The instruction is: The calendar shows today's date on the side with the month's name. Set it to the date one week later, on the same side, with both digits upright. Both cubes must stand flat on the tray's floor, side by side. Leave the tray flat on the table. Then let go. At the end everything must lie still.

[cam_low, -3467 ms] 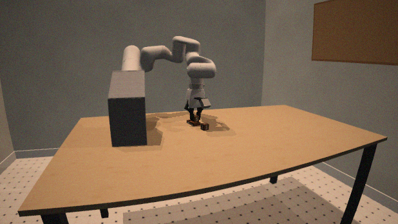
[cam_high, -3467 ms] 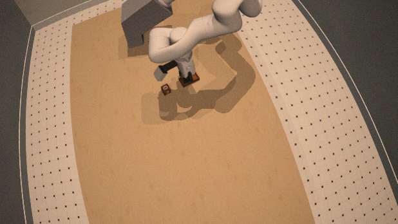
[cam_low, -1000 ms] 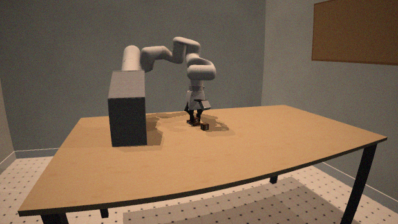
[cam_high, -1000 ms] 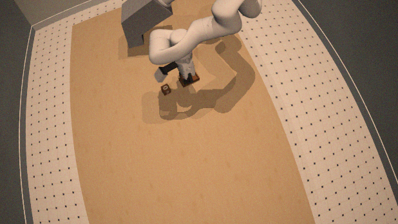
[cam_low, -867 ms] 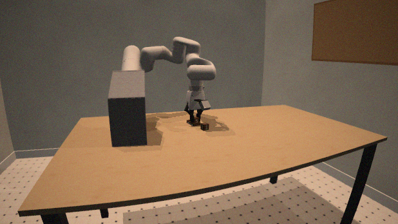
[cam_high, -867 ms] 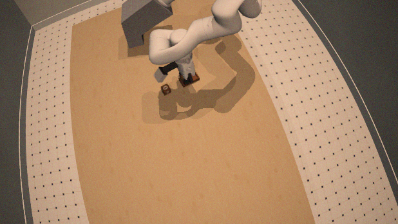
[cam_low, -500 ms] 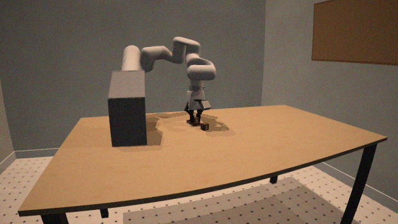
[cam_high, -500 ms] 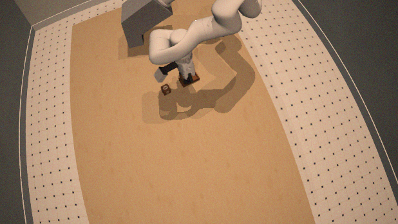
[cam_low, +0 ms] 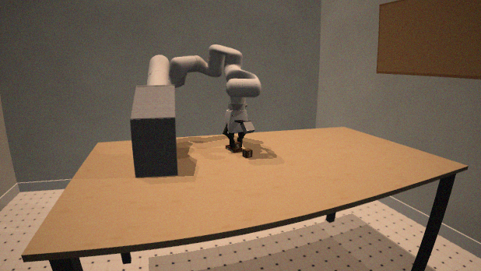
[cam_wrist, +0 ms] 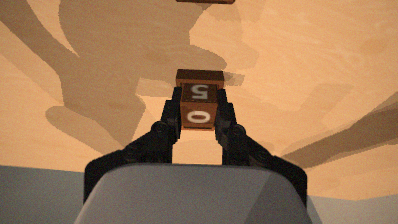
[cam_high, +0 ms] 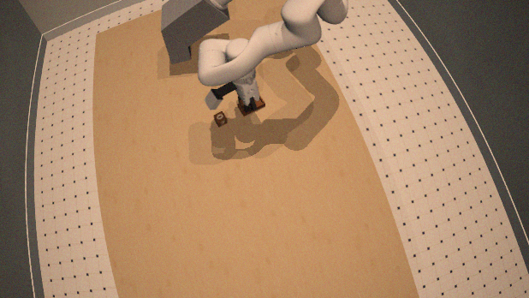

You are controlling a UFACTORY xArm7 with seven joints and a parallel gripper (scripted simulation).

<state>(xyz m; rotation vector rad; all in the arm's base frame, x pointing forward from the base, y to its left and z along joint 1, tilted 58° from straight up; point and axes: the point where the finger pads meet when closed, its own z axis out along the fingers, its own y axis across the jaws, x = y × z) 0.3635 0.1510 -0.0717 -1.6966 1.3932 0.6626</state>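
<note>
The brown tray lies 30 mm below my hand, 20 mm to the left of it and 10 mm behind it.
</note>
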